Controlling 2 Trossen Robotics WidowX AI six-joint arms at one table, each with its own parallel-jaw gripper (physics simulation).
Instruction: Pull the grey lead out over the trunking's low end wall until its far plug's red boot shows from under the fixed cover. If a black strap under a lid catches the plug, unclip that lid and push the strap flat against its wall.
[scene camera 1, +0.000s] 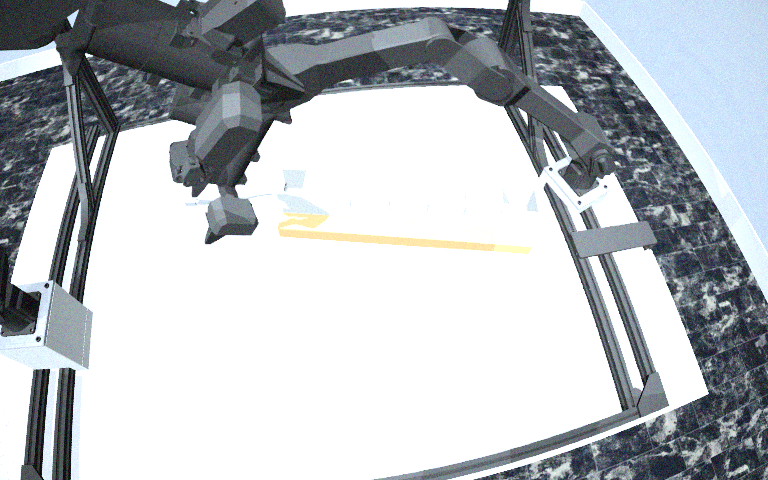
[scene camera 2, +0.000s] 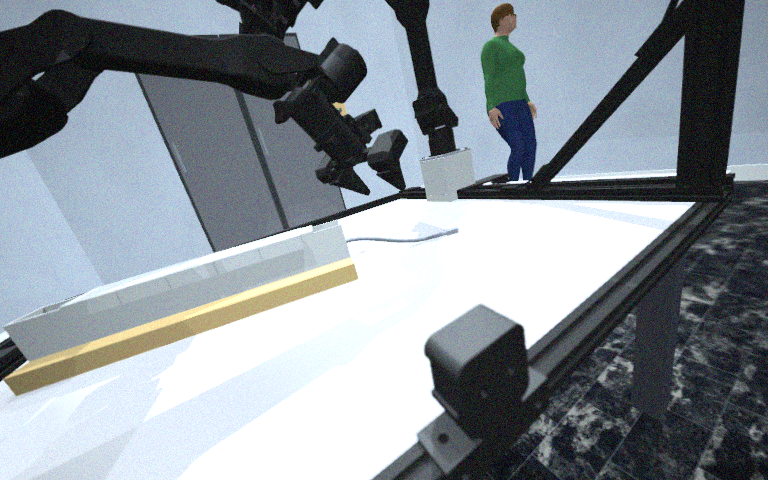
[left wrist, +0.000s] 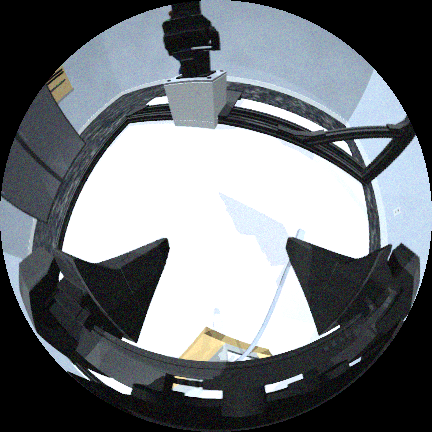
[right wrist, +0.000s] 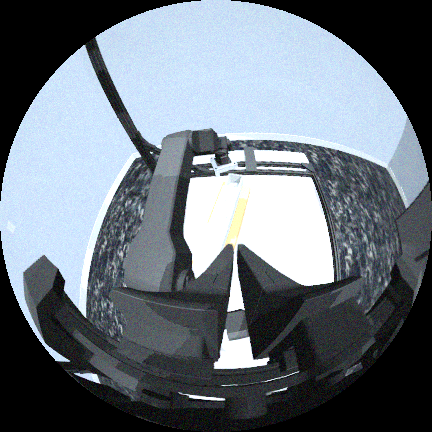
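Pixels of known places: left gripper, between the fingertips: (scene camera 1: 200, 219) (scene camera 2: 385, 191) (left wrist: 229, 244); right gripper, between the fingertips: (scene camera 1: 301, 92) (right wrist: 234, 248); left arm's base, origin of its link: (scene camera 1: 578, 178) (right wrist: 222, 160); right arm's base, origin of its link: (scene camera 1: 21, 314) (scene camera 2: 444, 153) (left wrist: 196, 74).
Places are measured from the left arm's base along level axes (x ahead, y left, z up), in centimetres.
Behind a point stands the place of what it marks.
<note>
The grey lead (scene camera 1: 263, 196) @(z -0.4, x 50.3, y -22.1 cm) (scene camera 2: 396, 240) @(z -2.2, x 53.9, y -25.2 cm) (left wrist: 280, 300) @(z -2.1, x 54.1, y -25.2 cm) runs out of the near end of the pale trunking (scene camera 2: 198, 300) @(z -0.9, x 29.0, y -11.5 cm) and curves across the white table. My left gripper (scene camera 1: 203, 217) @(z 4.7, x 61.1, y -19.0 cm) (scene camera 2: 386, 191) @(z 4.7, x 61.1, y -19.0 cm) (left wrist: 229, 244) @(z 4.7, x 61.1, y -19.0 cm) is open above the table near the lead, with nothing between its fingers. In the left wrist view, the lead passes beside and partly behind the finger at the picture's right. My right gripper (right wrist: 234, 248) @(z 29.4, x 46.4, y -8.4 cm) is shut, with no object visible between its fingertips, high above the left arm's wrist. Washed-out lids are hard to separate. No red boot or black strap can be made out.
An ochre strip (scene camera 1: 396, 240) @(z -2.8, x 35.1, y -6.0 cm) (scene camera 2: 226, 308) @(z -2.1, x 30.6, y -16.2 cm) (right wrist: 237, 220) @(z -1.7, x 29.2, y -3.6 cm) runs along the trunking. The left arm (scene camera 1: 396, 50) @(z 29.0, x 34.6, y -10.8 cm) (right wrist: 165, 210) @(z 28.4, x 40.4, y -13.7 cm) reaches across behind the trunking. A dark frame (scene camera 1: 600, 316) @(z -2.2, x 13.9, y 21.9 cm) edges the table. A dark camera block (scene camera 2: 481, 362) @(z 0.6, x 32.8, y -47.3 cm) stands on the rail.
</note>
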